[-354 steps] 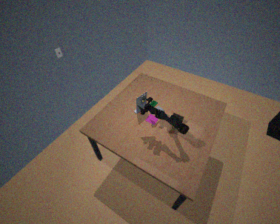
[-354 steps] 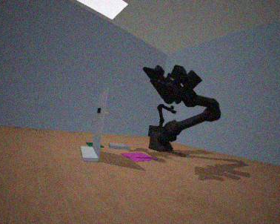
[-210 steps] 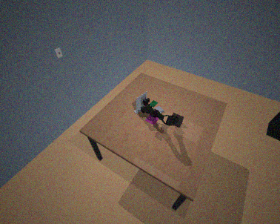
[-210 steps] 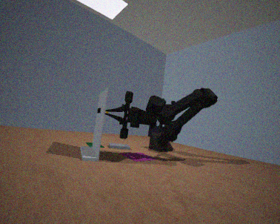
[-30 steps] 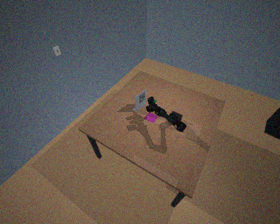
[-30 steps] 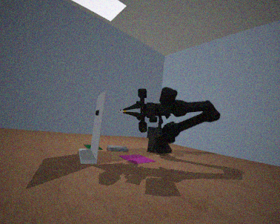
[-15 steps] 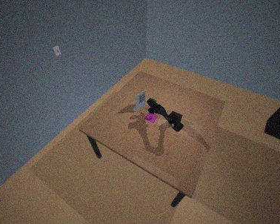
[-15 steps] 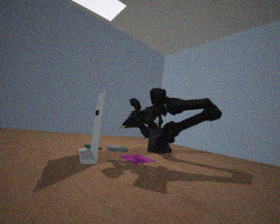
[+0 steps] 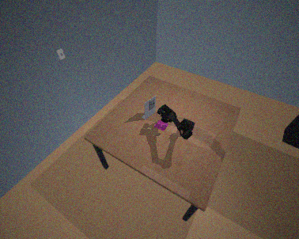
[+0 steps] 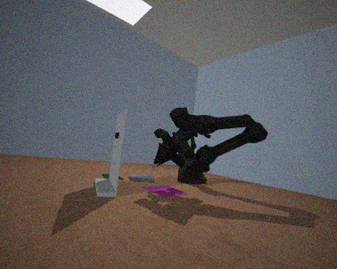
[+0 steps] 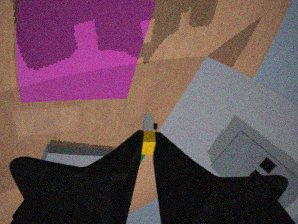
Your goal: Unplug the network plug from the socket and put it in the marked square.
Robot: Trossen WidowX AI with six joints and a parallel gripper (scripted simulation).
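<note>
Right now the marked square is 90 mm below my gripper tip, 40 mm to the left of it and 30 mm behind it. Also, from my gripper tip: flat grey slab: 140 mm to the right, 80 mm below, 20 mm behind; upright grey panel: 160 mm ahead, 20 mm to the right, 20 mm above; yellow network plug: right at my gripper tip.
</note>
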